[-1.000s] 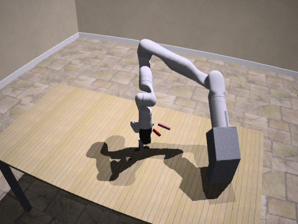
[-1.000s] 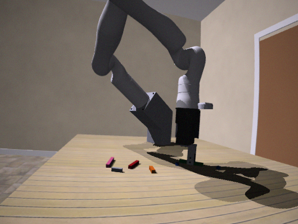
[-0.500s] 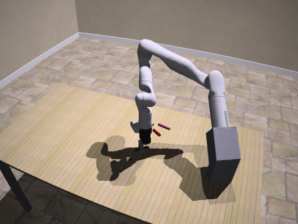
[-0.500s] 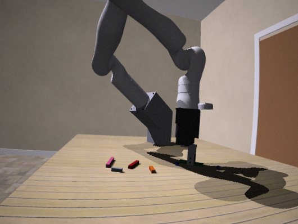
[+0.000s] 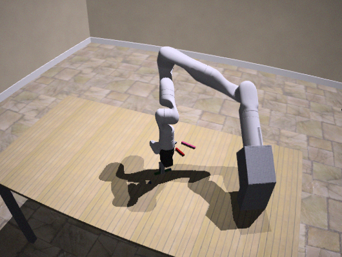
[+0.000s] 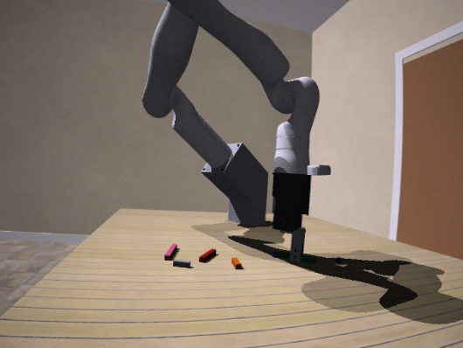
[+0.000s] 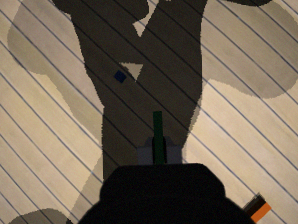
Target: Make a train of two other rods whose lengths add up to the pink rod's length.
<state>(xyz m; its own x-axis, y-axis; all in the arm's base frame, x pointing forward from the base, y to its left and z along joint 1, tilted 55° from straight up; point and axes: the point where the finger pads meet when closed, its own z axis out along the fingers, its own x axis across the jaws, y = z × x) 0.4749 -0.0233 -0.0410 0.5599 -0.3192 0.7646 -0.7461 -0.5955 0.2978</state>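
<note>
Now: the green rod 1 cm below my hand. Also, from my hand: grey rod (2 cm behind, 24 cm to the right, 1 cm below); orange rod (14 cm to the right, 1 cm below); red rod (6 cm behind, 17 cm to the right, 1 cm below).
</note>
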